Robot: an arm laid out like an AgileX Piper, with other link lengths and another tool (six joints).
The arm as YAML. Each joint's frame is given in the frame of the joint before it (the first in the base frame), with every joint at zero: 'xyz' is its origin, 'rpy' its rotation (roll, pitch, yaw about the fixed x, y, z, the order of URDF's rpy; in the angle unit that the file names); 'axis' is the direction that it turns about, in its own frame. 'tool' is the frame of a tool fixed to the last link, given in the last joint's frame.
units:
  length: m
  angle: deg
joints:
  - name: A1
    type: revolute
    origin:
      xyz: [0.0, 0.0, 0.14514]
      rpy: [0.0, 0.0, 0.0]
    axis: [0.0, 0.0, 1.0]
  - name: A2
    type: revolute
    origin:
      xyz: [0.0, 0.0, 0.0]
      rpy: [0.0, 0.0, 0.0]
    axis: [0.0, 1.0, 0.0]
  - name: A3
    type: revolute
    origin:
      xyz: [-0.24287, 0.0, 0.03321]
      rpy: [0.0, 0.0, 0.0]
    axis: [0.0, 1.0, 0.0]
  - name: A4
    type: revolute
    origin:
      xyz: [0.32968, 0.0, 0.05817]
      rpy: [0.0, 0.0, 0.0]
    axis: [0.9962, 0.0, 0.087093]
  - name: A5
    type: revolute
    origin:
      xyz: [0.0, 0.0, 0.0]
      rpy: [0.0, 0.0, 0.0]
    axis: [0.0, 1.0, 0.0]
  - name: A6
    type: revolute
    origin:
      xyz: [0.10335, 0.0, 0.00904]
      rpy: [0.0, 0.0, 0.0]
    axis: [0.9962, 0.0, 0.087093]
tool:
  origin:
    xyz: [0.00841, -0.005, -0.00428]
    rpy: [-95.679, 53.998, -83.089]
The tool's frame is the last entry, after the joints.
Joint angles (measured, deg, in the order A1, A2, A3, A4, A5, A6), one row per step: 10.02 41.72 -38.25 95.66 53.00 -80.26; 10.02 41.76 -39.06 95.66 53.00 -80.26; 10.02 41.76 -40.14 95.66 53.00 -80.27; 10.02 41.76 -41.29 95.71 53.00 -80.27; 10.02 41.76 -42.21 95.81 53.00 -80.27; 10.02 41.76 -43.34 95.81 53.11 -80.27; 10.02 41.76 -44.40 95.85 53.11 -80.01; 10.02 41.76 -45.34 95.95 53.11 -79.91; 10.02 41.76 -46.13 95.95 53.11 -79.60; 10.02 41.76 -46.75 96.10 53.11 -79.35; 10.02 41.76 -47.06 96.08 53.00 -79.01
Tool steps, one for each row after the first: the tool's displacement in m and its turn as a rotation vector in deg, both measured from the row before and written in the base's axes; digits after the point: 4 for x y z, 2 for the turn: -0.0005 -0.0001 0.0055 0.13 -0.76 0.00; -0.0010 -0.0002 0.0076 0.18 -1.07 0.00; -0.0012 -0.0002 0.0081 0.25 -1.12 0.00; -0.0011 -0.0002 0.0066 0.26 -0.89 0.01; -0.0016 -0.0002 0.0079 0.19 -1.13 0.11; -0.0015 -0.0003 0.0074 0.34 -0.81 0.05; -0.0015 -0.0003 0.0066 0.30 -0.82 0.03; -0.0013 -0.0002 0.0054 0.27 -0.50 0.05; -0.0011 -0.0002 0.0045 0.36 -0.36 0.07; -0.0004 -0.0002 0.0021 0.20 0.01 -0.05
